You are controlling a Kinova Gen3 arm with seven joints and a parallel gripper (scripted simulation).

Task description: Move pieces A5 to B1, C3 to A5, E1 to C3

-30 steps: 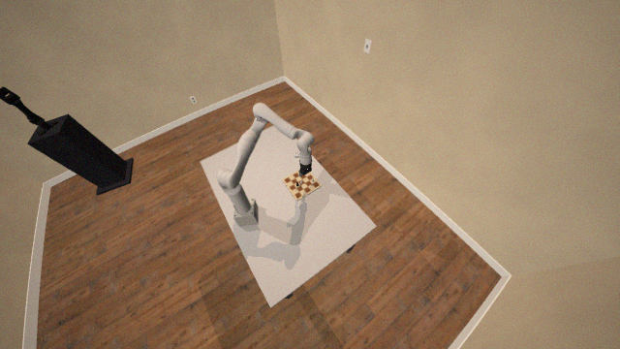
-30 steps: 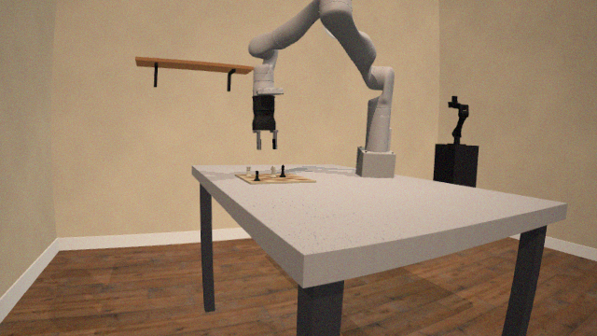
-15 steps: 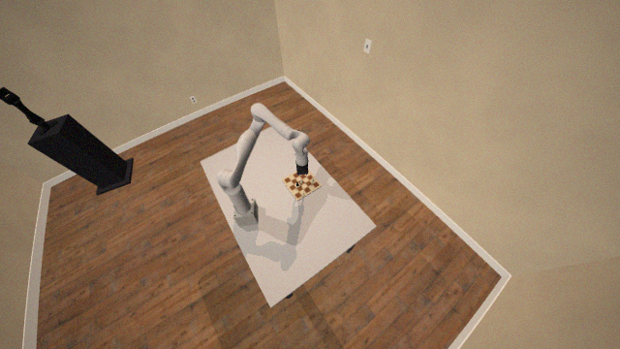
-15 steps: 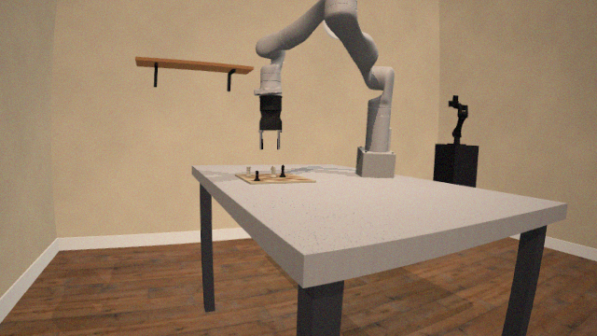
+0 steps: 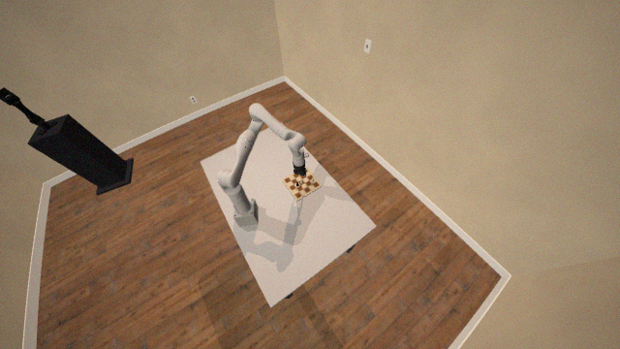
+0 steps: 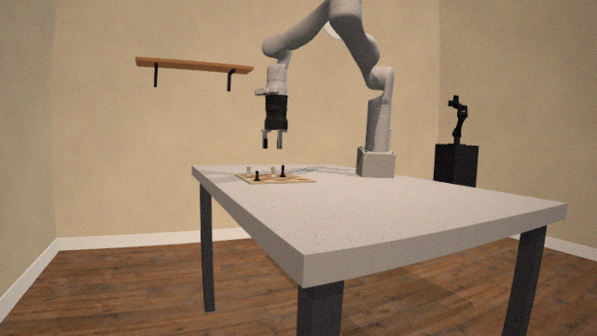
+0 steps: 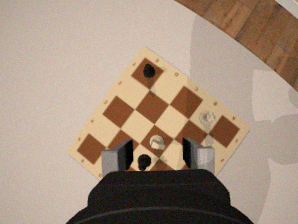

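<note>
The chessboard is 10 mm behind my hand and 120 mm below it.
</note>
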